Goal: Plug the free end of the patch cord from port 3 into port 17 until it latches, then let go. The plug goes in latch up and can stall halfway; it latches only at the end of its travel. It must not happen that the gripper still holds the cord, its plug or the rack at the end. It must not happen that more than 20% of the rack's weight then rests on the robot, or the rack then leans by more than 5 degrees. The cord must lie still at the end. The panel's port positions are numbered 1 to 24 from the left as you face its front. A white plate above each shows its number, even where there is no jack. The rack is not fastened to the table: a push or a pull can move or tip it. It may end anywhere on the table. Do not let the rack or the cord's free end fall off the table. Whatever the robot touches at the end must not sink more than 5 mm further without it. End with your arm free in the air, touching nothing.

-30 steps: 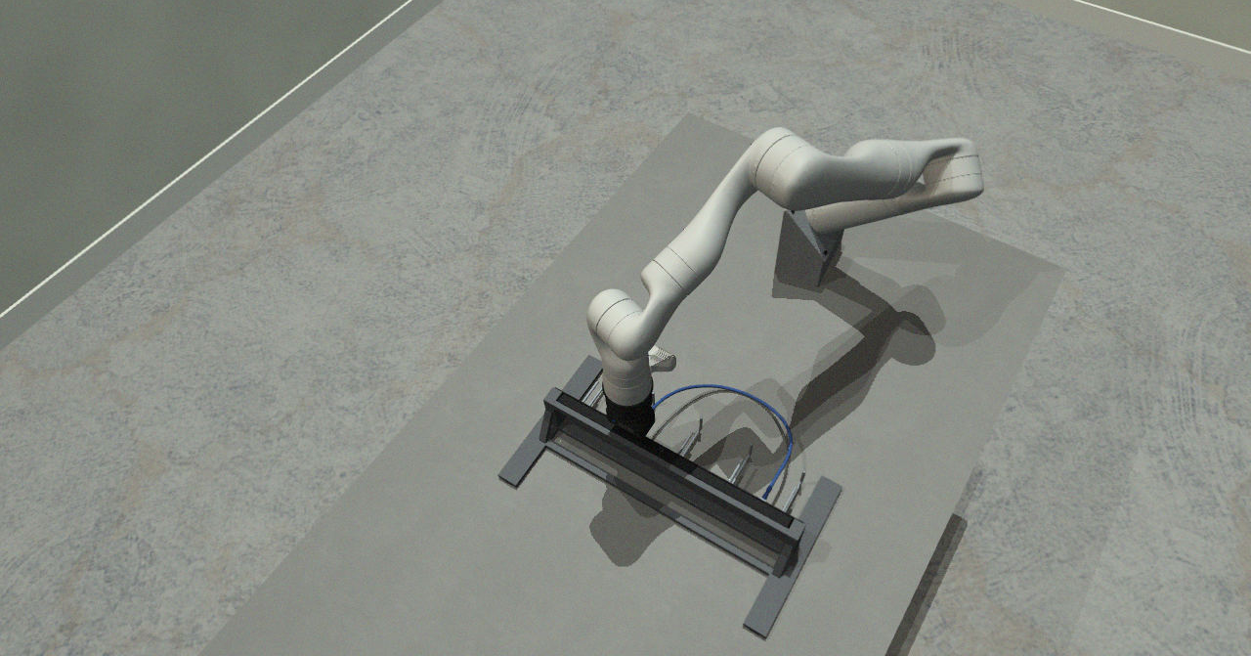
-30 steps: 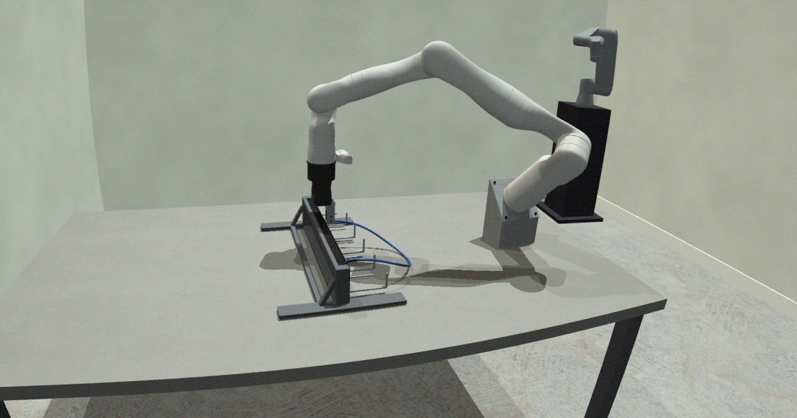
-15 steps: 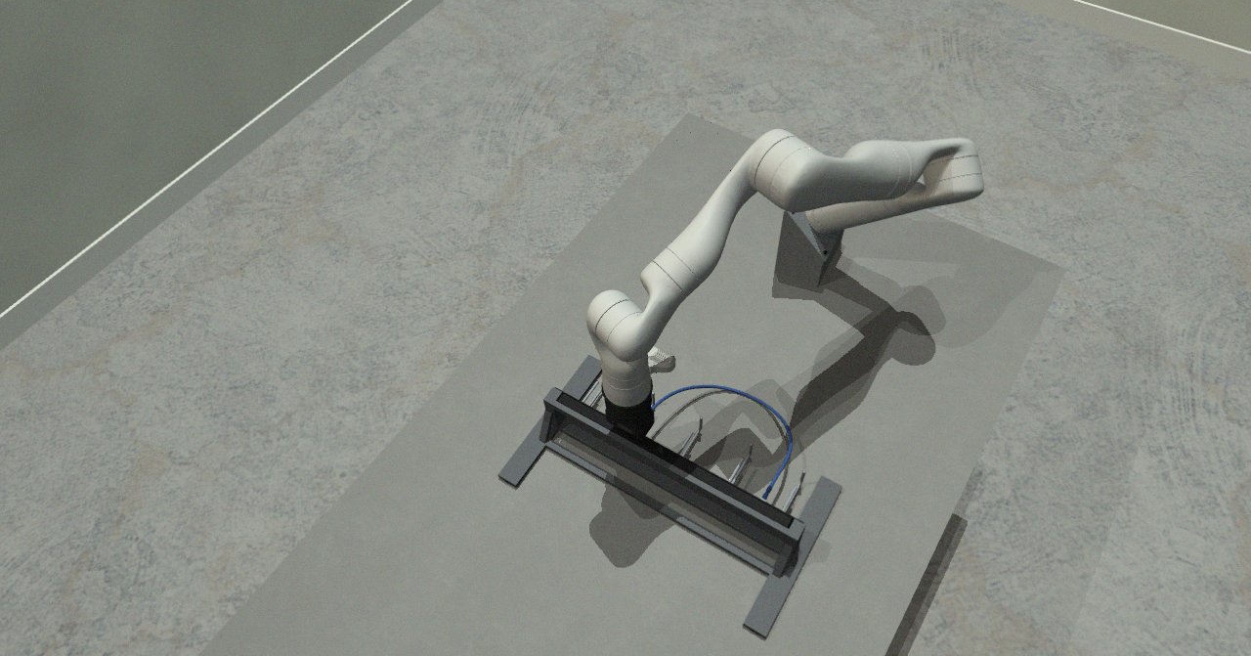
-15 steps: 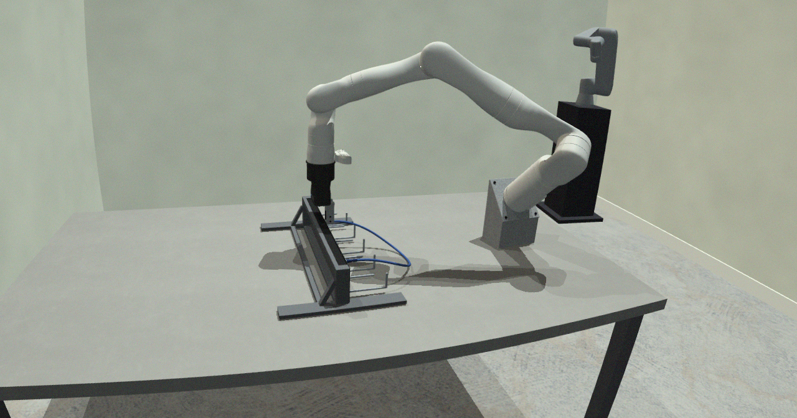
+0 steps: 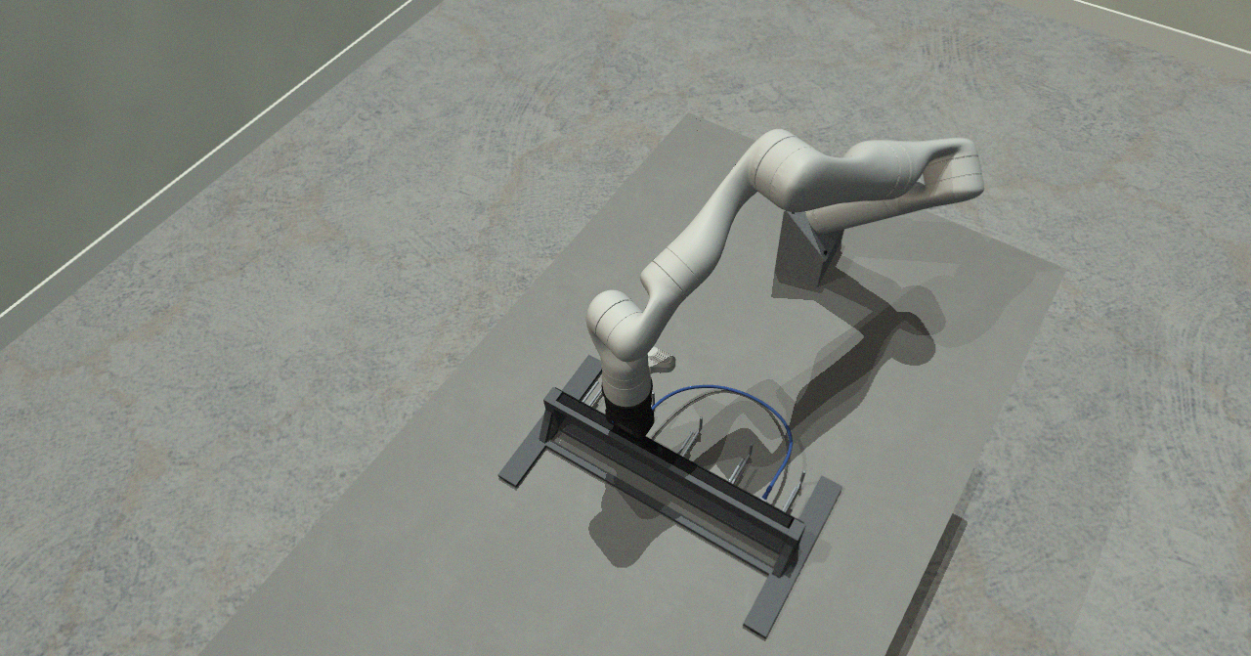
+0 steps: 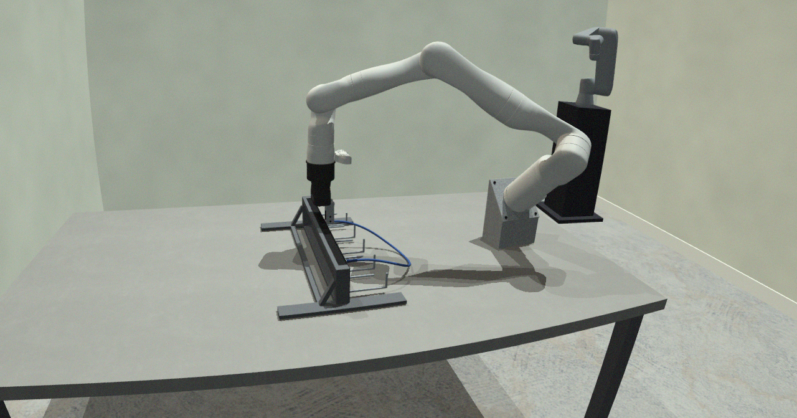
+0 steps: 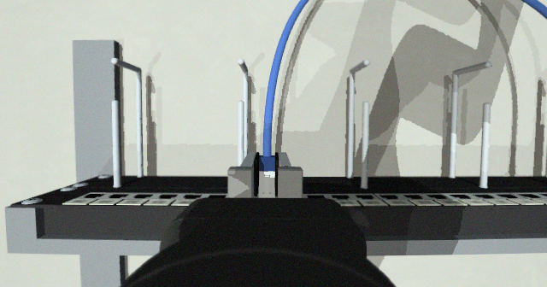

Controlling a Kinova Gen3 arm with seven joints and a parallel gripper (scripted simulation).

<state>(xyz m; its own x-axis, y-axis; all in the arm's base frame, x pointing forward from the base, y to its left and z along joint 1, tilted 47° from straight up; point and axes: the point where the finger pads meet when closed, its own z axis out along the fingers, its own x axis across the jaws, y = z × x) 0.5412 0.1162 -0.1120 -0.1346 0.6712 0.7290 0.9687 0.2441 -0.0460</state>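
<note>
Right now my hand is 10 mm short of the plug and 10 mm above it.
</note>
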